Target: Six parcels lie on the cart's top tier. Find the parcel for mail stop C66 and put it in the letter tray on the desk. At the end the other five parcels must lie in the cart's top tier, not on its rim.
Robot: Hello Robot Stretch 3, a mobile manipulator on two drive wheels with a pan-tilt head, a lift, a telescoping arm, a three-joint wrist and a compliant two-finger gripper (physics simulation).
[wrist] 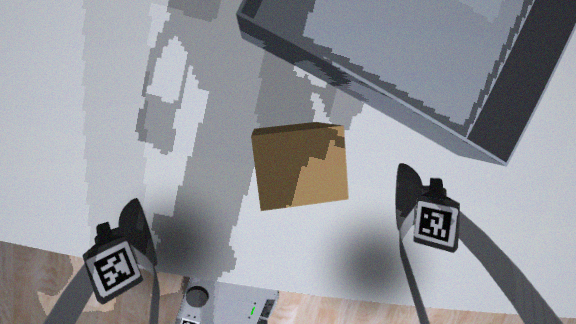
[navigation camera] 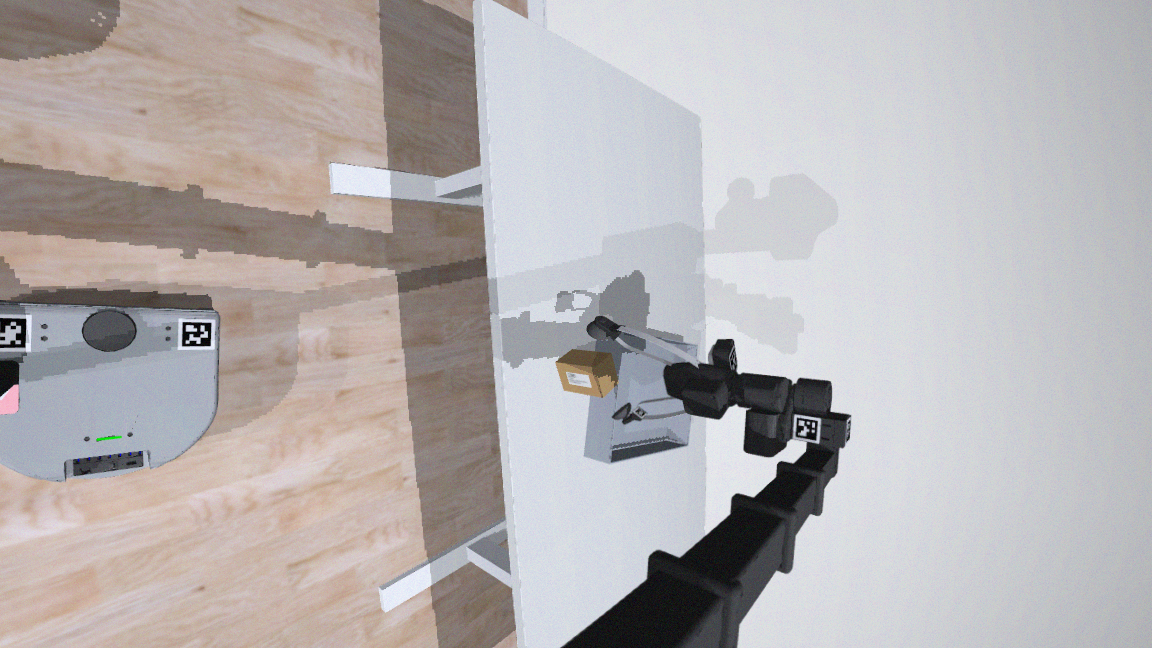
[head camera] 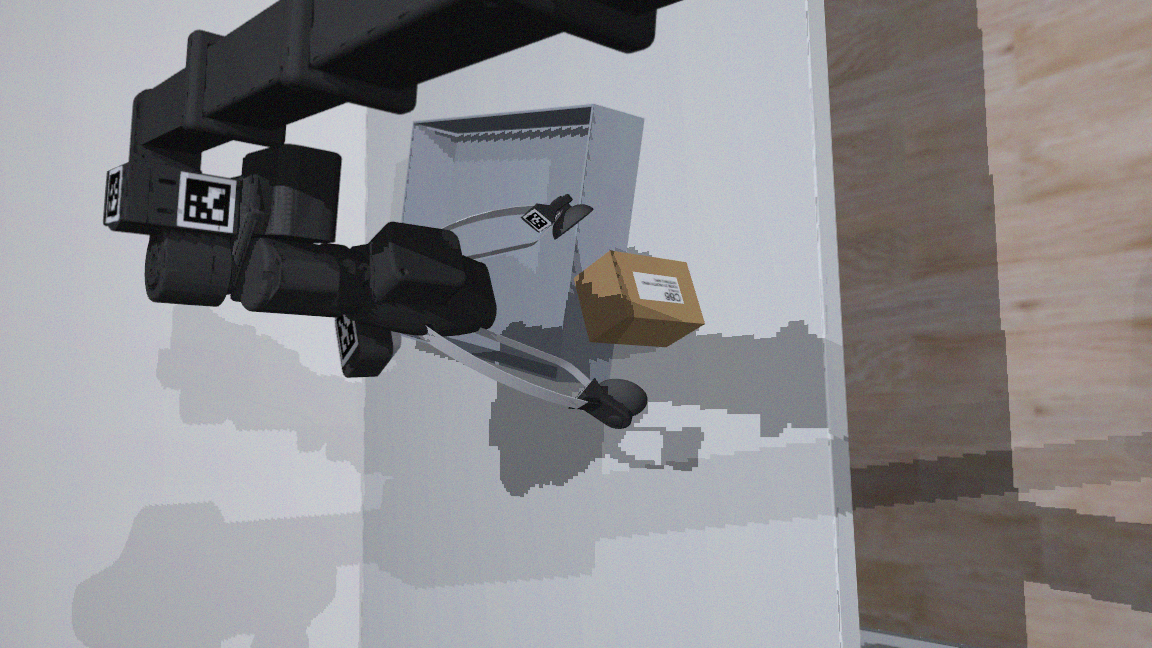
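Pixels of known places: gripper, fingertip midpoint: (wrist: 274, 204) (navigation camera: 602, 371) (head camera: 612, 308); robot's base, link origin: (navigation camera: 110, 328).
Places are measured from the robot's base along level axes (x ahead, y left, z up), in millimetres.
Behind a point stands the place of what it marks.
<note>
One brown parcel (head camera: 644, 299) {x -32, y -578, z 786 mm} (navigation camera: 585, 373) {x -30, y -578, z 785 mm} (wrist: 302, 167) {x -32, y -608, z 810 mm} sits on the white desk (head camera: 725, 580) {x 192, y -530, z 720 mm} (navigation camera: 563, 145) {x 372, y -567, z 720 mm} (wrist: 45, 150) {x 188, y -528, z 720 mm}, beside the letter tray and on its side toward the floor edge. Its label is upside down in the head view and looks like C66, though small. The grey-blue letter tray (head camera: 618, 173) {x -151, y -671, z 743 mm} (navigation camera: 597, 439) {x -167, y -669, z 749 mm} (wrist: 530, 75) {x -213, y -755, z 762 mm} is open at the top; no parcel shows in its visible part. My gripper (head camera: 598, 310) {x -22, y -581, z 818 mm} (navigation camera: 612, 369) {x -22, y -581, z 818 mm} (wrist: 274, 204) {x -22, y -581, z 818 mm} is open, its fingers wide apart on either side of the parcel's line, neither visibly touching it. The cart and the other five parcels do not show.
My dark arm (head camera: 451, 48) {x -86, y -297, z 1145 mm} (navigation camera: 708, 564) {x -86, y -256, z 1147 mm} reaches over the desk from one side. A pale wall rises behind the desk. My base (navigation camera: 161, 411) {x -149, y -76, z 160 mm} (wrist: 230, 300) {x -105, y -17, z 160 mm} stands on the wood floor (navigation camera: 281, 483) {x -393, y -330, z 0 mm}, off the desk's front edge. White desk legs (navigation camera: 362, 178) stick out below.
</note>
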